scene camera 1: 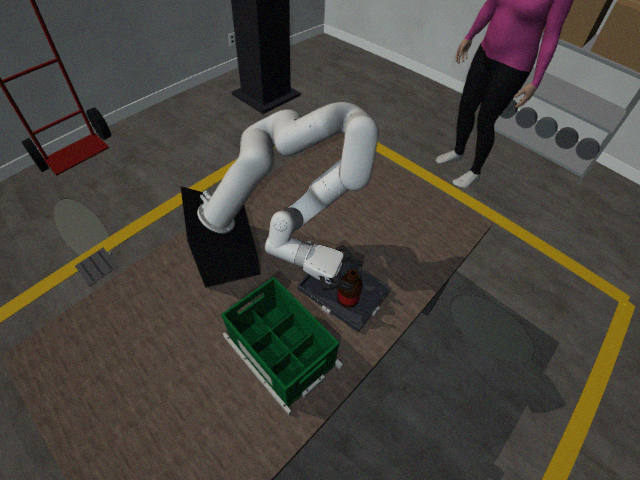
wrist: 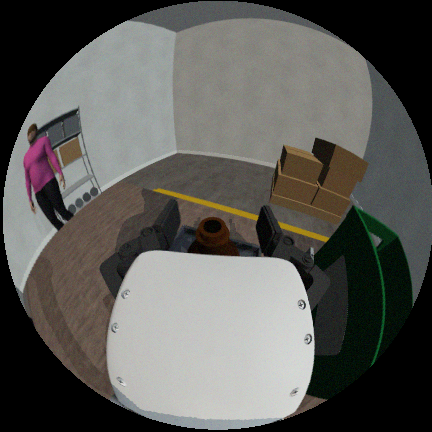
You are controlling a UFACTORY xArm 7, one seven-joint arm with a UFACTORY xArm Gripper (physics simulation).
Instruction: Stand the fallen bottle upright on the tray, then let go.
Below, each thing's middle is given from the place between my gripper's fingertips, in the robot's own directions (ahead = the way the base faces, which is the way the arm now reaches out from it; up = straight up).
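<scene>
I see the brown bottle (wrist: 212, 235), and it is 20 mm behind my hand and 80 mm below it.
</scene>
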